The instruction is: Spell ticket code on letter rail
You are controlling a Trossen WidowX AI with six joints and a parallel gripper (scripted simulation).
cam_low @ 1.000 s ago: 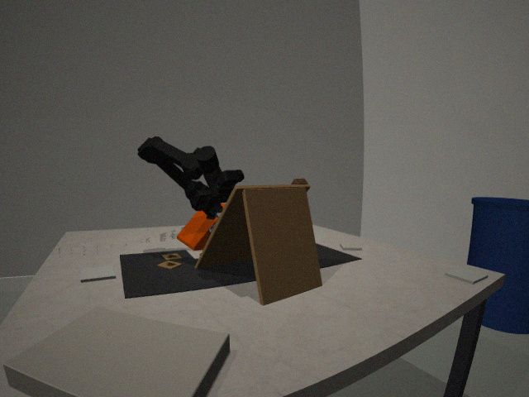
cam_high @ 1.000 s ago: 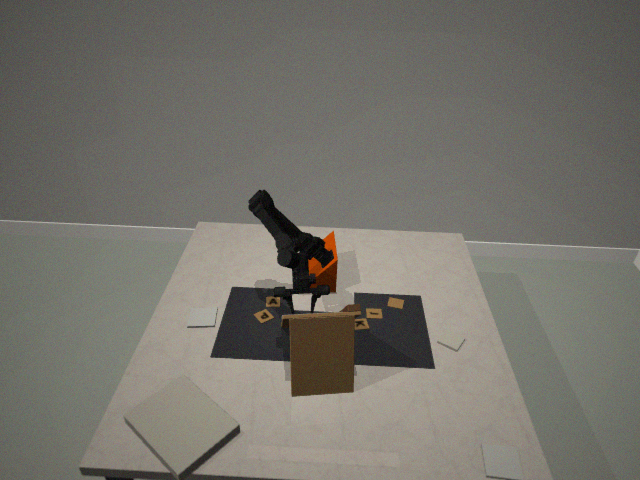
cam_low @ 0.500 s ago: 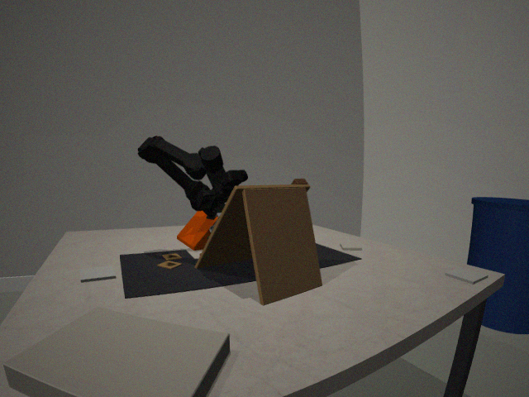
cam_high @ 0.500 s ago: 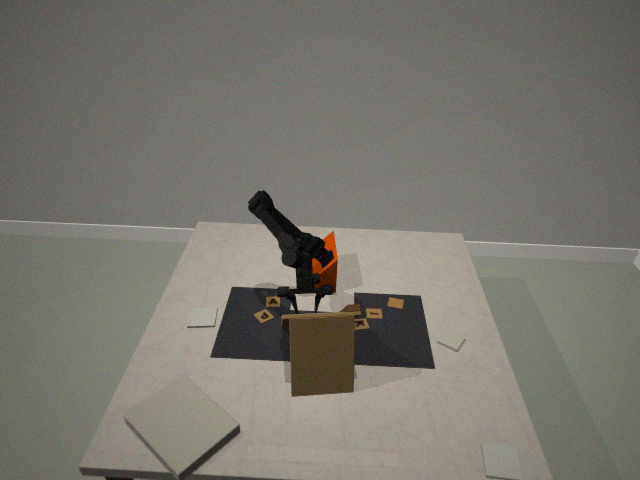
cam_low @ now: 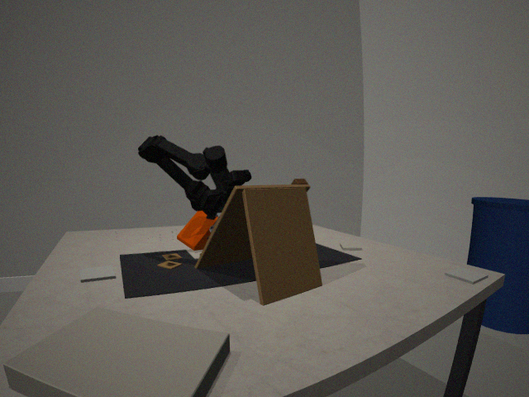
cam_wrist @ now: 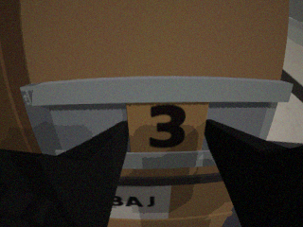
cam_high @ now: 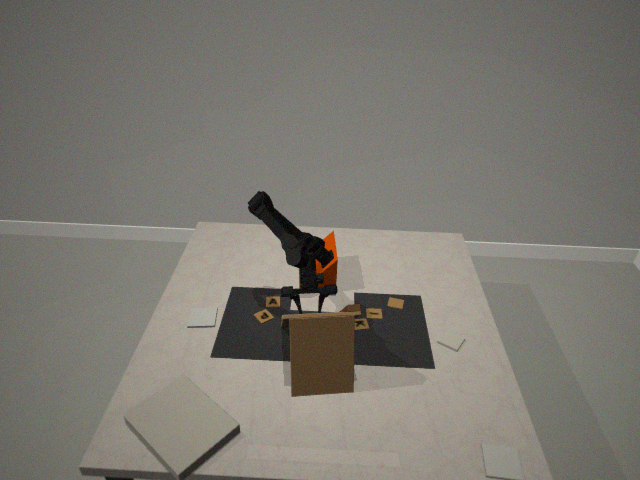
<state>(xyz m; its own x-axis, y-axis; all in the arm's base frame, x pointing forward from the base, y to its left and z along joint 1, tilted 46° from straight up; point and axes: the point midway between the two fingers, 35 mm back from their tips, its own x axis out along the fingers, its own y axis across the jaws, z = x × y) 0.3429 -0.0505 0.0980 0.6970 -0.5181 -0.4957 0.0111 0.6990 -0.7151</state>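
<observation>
The white ticket lies 6 cm behind my gripper tip, 3 cm to the left of it and 8 cm below it. From my gripper tip the other things lie so: tile marked p: 19 cm behind, 16 cm to the right, 16 cm below; dark mat: 17 cm behind, 7 cm to the left, 16 cm below; tan tile marked 3: right at my gripper tip.
</observation>
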